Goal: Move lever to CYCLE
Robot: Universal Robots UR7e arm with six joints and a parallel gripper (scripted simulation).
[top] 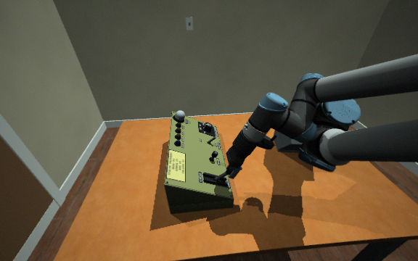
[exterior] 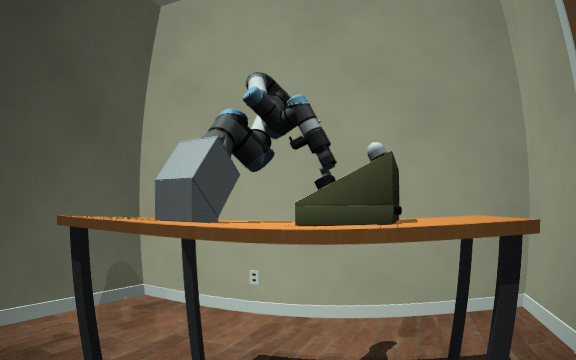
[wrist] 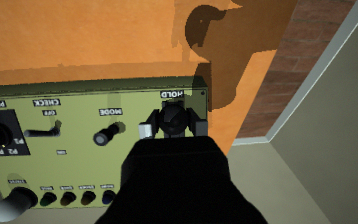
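Now: hand 6 cm short of the mode knob, 12 cm to the left of it and 3 cm above it. The rest, counted from my hand: rotary program selector: 7 cm ahead, 36 cm to the right, 3 cm below; then olive green console: 9 cm ahead, 18 cm to the right, 5 cm below; then check toggle switch: 5 cm ahead, 24 cm to the right, 4 cm below.
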